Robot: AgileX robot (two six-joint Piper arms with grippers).
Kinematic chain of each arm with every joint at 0, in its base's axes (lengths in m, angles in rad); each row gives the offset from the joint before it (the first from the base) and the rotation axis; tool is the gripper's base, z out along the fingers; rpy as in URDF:
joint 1: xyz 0 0 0.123 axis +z
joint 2: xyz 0 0 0 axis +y
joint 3: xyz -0.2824 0 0.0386 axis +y
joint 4: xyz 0.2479 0 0.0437 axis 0.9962 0 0.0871
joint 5: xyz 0 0 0 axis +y
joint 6: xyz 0.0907 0 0.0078 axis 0.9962 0 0.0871
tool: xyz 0 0 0 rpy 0 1.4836 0
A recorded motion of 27 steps. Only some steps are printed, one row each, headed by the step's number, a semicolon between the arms.
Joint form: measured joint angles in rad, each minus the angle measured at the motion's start. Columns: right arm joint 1, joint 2, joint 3, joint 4, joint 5, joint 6; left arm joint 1, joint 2, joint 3, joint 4, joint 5, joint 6.
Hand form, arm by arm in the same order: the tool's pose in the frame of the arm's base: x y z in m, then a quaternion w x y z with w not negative. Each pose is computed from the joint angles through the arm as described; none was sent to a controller.
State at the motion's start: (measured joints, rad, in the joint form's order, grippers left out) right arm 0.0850 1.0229 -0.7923 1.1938 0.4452 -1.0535; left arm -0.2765 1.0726 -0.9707 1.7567 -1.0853 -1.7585
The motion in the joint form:
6: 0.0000 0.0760 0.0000 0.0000 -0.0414 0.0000; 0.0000 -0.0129 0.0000 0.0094 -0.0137 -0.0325
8: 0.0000 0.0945 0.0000 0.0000 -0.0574 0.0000; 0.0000 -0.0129 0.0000 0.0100 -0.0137 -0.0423
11: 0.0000 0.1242 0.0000 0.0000 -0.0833 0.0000; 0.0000 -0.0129 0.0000 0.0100 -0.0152 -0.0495
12: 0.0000 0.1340 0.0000 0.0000 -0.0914 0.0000; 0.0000 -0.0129 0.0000 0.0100 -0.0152 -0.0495
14: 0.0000 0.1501 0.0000 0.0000 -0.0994 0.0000; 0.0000 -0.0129 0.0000 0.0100 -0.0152 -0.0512
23: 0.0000 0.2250 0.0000 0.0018 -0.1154 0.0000; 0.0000 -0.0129 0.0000 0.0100 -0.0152 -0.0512
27: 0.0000 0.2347 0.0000 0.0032 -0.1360 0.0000; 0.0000 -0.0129 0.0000 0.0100 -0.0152 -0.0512
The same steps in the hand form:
6: 0.2306 0.0531 0.3278 0.53526 -0.09416 0.81351 0.20696; 0.1590 -0.1277 0.3939 0.47028 0.44380 0.62441 -0.43816
8: 0.2351 0.0523 0.3238 0.53153 -0.08818 0.81789 0.20185; 0.1590 -0.1277 0.3938 0.46805 0.44091 0.62666 -0.44025
11: 0.2422 0.0508 0.3172 0.52548 -0.07871 0.82480 0.19334; 0.1588 -0.1278 0.3938 0.46604 0.43907 0.62801 -0.44231
12: 0.2445 0.0504 0.3149 0.52334 -0.07576 0.82707 0.19062; 0.1588 -0.1278 0.3938 0.46604 0.43907 0.62801 -0.44231
14: 0.2479 0.0500 0.3111 0.51853 -0.07241 0.83100 0.18791; 0.1588 -0.1278 0.3938 0.46566 0.43853 0.62838 -0.44271
23: 0.2619 0.0500 0.2921 0.49080 -0.06217 0.84962 0.18274; 0.1588 -0.1278 0.3938 0.46566 0.43853 0.62838 -0.44271
27: 0.2645 0.0485 0.2899 0.49157 -0.05564 0.85110 0.17579; 0.1588 -0.1278 0.3938 0.46566 0.43853 0.62838 -0.44271

